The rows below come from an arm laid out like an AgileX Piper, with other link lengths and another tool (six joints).
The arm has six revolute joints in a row. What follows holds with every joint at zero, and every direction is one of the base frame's.
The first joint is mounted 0.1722 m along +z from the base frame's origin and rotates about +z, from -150 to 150 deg.
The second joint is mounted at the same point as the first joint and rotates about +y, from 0 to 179.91 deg.
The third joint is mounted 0.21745 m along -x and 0.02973 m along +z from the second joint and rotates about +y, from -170 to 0 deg.
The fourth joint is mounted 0.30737 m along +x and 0.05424 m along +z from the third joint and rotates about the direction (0.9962, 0, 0.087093), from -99.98 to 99.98 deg.
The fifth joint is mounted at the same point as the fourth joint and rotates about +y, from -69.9 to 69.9 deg.
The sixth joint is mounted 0.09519 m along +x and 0.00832 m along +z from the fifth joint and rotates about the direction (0.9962, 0, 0.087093), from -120 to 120 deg.
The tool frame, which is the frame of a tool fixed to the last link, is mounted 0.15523 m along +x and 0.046 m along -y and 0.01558 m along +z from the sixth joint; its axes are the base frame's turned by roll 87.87, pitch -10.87 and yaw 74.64 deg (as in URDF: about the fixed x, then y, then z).
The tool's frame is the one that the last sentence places.
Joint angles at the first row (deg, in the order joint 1, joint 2, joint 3, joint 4, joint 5, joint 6):
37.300 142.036 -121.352 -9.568 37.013 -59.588
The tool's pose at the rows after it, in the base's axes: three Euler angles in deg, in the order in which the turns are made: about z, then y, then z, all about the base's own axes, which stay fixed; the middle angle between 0 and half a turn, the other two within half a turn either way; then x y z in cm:
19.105, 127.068, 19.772, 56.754, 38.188, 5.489
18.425, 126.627, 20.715, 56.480, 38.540, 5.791
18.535, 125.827, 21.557, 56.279, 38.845, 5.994
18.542, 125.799, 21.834, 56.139, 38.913, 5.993
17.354, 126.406, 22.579, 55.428, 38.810, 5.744
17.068, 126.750, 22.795, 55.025, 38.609, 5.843
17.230, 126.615, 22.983, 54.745, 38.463, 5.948
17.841, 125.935, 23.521, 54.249, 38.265, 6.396
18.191, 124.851, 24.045, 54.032, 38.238, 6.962
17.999, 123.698, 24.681, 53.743, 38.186, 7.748
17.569, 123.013, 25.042, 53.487, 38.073, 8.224
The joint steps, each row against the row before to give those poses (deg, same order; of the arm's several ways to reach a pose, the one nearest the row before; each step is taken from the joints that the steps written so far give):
0.000 -0.058 0.002 0.228 -0.001 -0.571
0.228 -0.801 0.971 0.174 -0.572 -1.378
0.173 -0.917 1.605 0.113 -1.547 -0.513
0.057 -0.342 0.571 0.172 -0.286 -0.287
0.114 -1.663 2.694 0.344 -0.344 -1.778
0.001 -1.375 1.775 0.229 -0.056 -0.572
-0.001 -1.263 1.896 0.057 -0.806 0.001
0.001 -2.576 3.663 0.229 -1.888 0.000
0.000 -1.776 2.406 0.000 -1.776 -0.115
0.000 -2.120 2.523 -0.058 -1.548 -0.687
-0.001 -1.548 1.892 -0.228 -0.975 -0.517

